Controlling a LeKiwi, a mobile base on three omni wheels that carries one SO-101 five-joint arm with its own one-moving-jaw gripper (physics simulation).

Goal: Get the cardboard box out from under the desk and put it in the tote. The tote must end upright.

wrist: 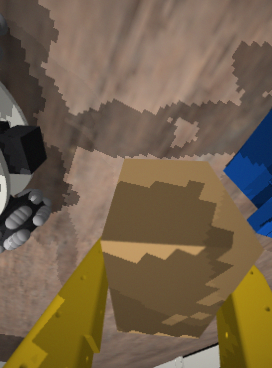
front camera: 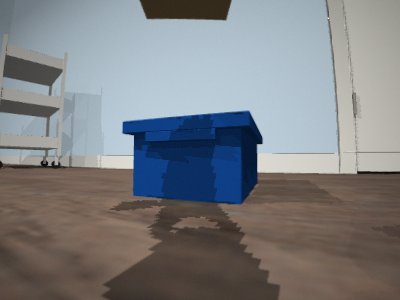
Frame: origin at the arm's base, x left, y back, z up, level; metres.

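Seen in the pictures: hand, tool point: [wrist: 121, 236].
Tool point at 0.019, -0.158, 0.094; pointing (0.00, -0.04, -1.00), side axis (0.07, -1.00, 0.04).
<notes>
Offsets run from my tool point to a thing's top centre, as dx, dy, dz. "spot": to the spot under its first point.
The cardboard box {-0.003, -0.017, +0.026} [front camera: 186, 9] [wrist: 165, 215] is held up off the floor; its lower part shows at the top edge of the front camera view. My gripper [wrist: 162, 295] is shut on the box, with a yellow jaw pressed on each of its two sides in the wrist view. The blue tote {-0.021, -0.312, -0.064} [front camera: 190, 160] [wrist: 255, 170] stands upright on the floor ahead, a little apart from the robot. In the wrist view part of the tote shows at the right edge, beside the box and not under it. The tote's inside is hidden in the front camera view.
A white three-shelf cart {spot: +1.042, -0.961, +0.235} [front camera: 35, 100] stands at the far left. A blue wall [front camera: 290, 90] and a white door [front camera: 377, 90] are behind the tote. In the wrist view part of the base with a roller wheel [wrist: 20, 220] shows at the left.
</notes>
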